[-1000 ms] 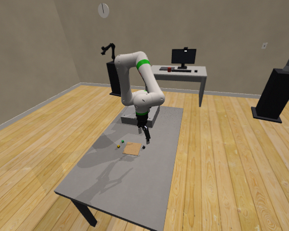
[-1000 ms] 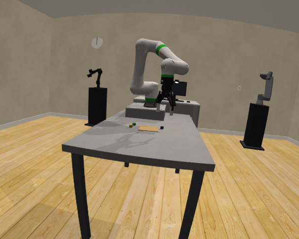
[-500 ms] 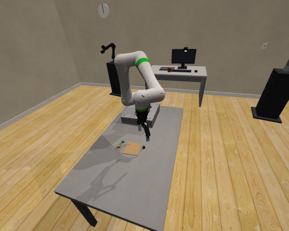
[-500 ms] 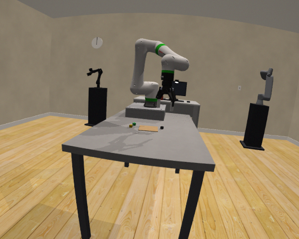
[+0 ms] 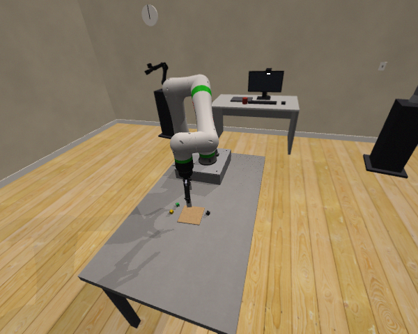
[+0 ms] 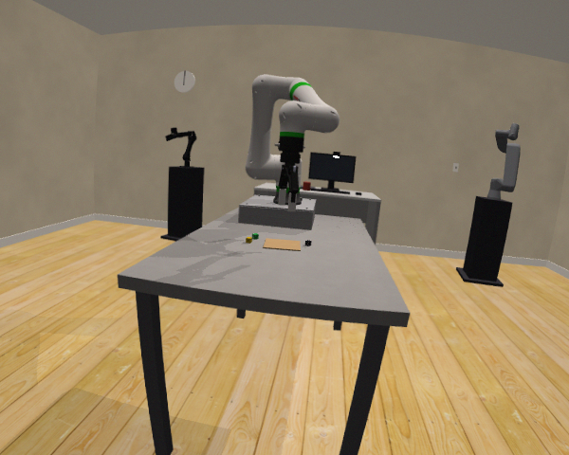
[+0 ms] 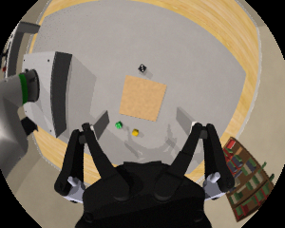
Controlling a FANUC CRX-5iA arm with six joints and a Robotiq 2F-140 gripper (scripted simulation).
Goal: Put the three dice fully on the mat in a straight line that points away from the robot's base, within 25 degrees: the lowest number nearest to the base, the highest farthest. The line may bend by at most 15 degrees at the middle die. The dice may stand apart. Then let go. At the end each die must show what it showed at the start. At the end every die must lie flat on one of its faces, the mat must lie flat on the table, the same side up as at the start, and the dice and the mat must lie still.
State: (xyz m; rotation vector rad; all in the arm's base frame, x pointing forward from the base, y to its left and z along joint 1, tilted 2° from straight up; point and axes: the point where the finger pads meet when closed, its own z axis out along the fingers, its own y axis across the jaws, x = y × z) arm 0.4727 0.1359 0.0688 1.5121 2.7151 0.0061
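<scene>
My hand is 15 cm above the yellow die, 13 cm to the left of it and 4 cm short of it. From my hand the other things lie so: tan mat: 15 cm below; green die: 15 cm below, 13 cm to the right, 3 cm behind; black die: 15 cm below, 9 cm to the left, 5 cm behind.
</scene>
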